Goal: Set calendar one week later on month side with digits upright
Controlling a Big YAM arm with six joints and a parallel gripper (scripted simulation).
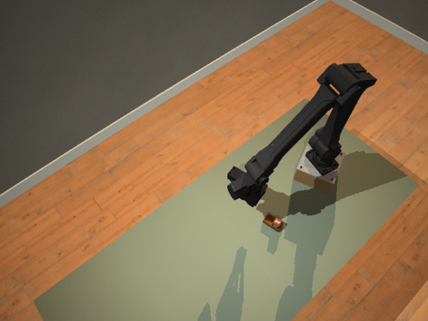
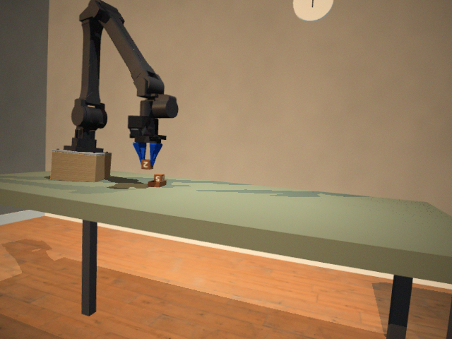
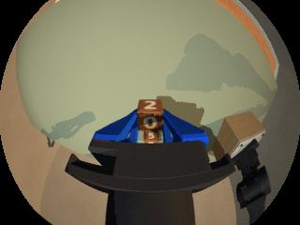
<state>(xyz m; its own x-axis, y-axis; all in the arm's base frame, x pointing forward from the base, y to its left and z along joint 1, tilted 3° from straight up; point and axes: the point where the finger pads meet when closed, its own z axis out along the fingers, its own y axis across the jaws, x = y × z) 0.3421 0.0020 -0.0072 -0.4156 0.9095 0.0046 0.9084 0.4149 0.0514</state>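
Now: hand 50 mm past the brown tray, 100 mm to the right of it and 80 mm above it. Also, from my hand: brown digit cube right at my hand.
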